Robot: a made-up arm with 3 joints. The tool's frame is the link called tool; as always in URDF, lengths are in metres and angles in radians.
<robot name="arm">
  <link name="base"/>
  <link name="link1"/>
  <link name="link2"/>
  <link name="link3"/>
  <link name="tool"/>
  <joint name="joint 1" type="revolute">
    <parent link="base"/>
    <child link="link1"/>
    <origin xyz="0 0 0.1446"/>
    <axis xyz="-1 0 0"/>
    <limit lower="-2.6" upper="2.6" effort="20" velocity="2.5"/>
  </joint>
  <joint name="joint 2" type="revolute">
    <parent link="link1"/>
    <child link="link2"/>
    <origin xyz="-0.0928 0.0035 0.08"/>
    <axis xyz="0 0 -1"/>
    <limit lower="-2.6" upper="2.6" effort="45" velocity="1.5"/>
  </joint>
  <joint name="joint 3" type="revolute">
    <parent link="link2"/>
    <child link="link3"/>
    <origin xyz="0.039 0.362 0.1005"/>
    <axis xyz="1 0 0"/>
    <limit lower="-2.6" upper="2.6" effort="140" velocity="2.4"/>
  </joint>
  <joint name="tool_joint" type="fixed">
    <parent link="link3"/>
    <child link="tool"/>
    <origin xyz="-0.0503 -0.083 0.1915"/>
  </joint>
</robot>
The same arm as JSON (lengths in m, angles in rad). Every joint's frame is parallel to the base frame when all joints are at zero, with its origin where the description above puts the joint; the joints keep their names.
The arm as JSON. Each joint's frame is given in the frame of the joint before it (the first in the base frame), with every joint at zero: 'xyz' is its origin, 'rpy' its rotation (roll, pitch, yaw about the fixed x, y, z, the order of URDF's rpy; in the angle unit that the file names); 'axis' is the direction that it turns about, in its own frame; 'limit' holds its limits. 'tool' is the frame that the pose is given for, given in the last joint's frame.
{
  "units": {
    "length": "m",
    "angle": "rad"
  },
  "joints": [
    {
      "name": "joint 1",
      "type": "revolute",
      "origin": {
        "xyz": [
          0.0,
          0.0,
          0.1446
        ],
        "rpy": [
          0.0,
          0.0,
          0.0
        ]
      },
      "axis": [
        -1.0,
        0.0,
        0.0
      ],
      "limit": {
        "lower": -2.6,
        "upper": 2.6
      }
    },
    {
      "name": "joint 2",
      "type": "revolute",
      "origin": {
        "xyz": [
          -0.0928,
          0.0035,
          0.08
        ],
        "rpy": [
          0.0,
          0.0,
          0.0
        ]
      },
      "axis": [
        0.0,
        0.0,
        -1.0
      ],
      "limit": {
        "lower": -2.6,
        "upper": 2.6
      }
    },
    {
      "name": "joint 3",
      "type": "revolute",
      "origin": {
        "xyz": [
          0.039,
          0.362,
          0.1005
        ],
        "rpy": [
          0.0,
          0.0,
          0.0
        ]
      },
      "axis": [
        1.0,
        0.0,
        0.0
      ],
      "limit": {
        "lower": -2.6,
        "upper": 2.6
      }
    }
  ],
  "tool": {
    "origin": {
      "xyz": [
        -0.0503,
        -0.083,
        0.1915
      ],
      "rpy": [
        0.0,
        0.0,
        0.0
      ]
    }
  }
}

